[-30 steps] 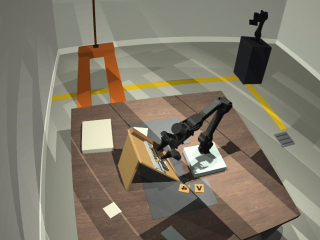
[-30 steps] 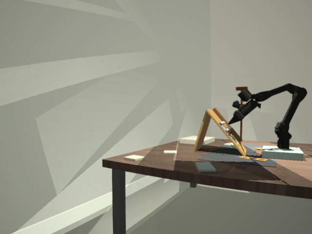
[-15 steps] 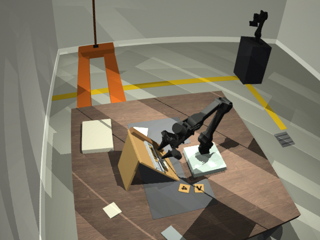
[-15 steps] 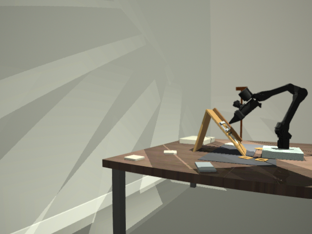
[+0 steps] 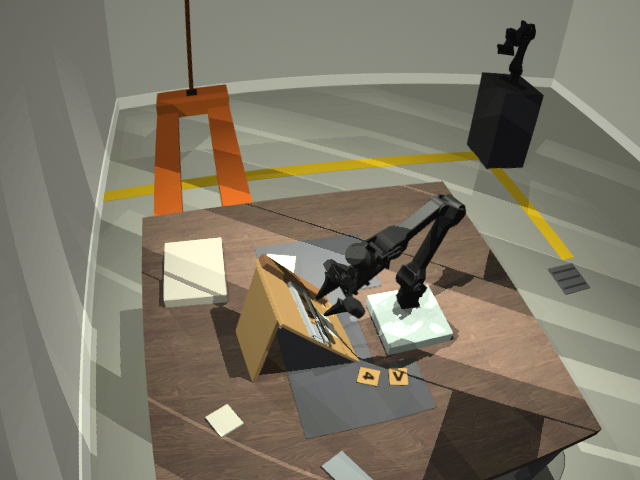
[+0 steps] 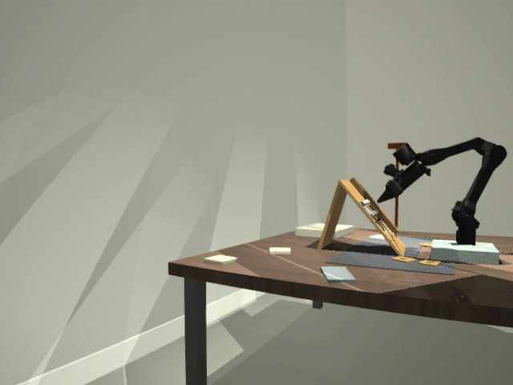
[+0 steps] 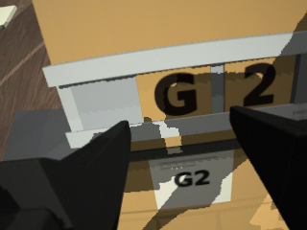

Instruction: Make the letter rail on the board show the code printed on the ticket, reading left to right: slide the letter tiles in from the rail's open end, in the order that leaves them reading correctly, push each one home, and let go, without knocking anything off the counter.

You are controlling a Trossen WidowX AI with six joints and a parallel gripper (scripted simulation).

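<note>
The white ticket lies 20 mm behind my gripper tip, 10 mm to the right of it and 100 mm below it. Round my gripper tip: white card: 50 mm ahead, 350 mm to the right, 180 mm below; then grey-blue pad: 10 mm ahead, 450 mm to the left, 180 mm below; then grey mat: 110 mm behind, 70 mm to the right, 190 mm below.
</note>
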